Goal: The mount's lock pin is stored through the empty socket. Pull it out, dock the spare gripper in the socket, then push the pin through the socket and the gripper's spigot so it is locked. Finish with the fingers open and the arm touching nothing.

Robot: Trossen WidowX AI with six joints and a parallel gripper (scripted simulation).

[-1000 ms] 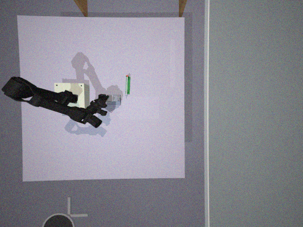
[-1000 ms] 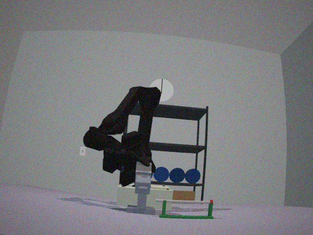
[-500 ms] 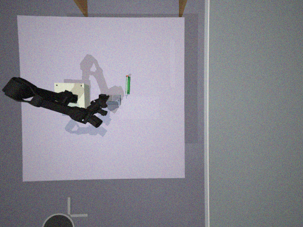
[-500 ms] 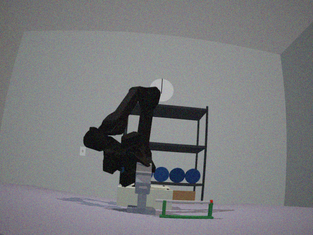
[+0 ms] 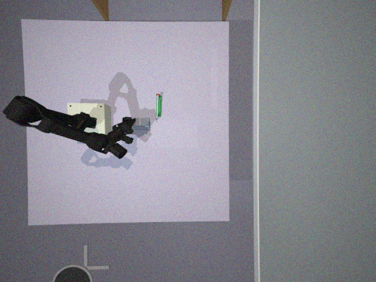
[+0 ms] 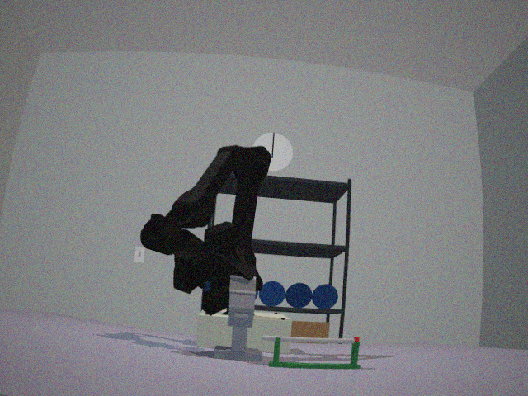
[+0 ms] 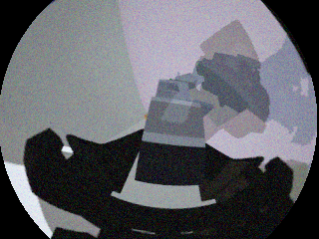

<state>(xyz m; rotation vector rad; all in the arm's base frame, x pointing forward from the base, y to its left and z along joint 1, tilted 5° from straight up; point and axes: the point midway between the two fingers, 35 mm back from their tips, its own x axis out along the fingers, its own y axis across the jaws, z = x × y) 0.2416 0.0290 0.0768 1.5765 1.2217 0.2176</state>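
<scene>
Right now my gripper tip is 1 cm to the left of the black spare gripper and 1 cm short of it. Round my gripper tip: socket: 6 cm below, 3 cm ahead, 1 cm to the right; green cradle: 12 cm to the left, 11 cm ahead, 10 cm below.
</scene>
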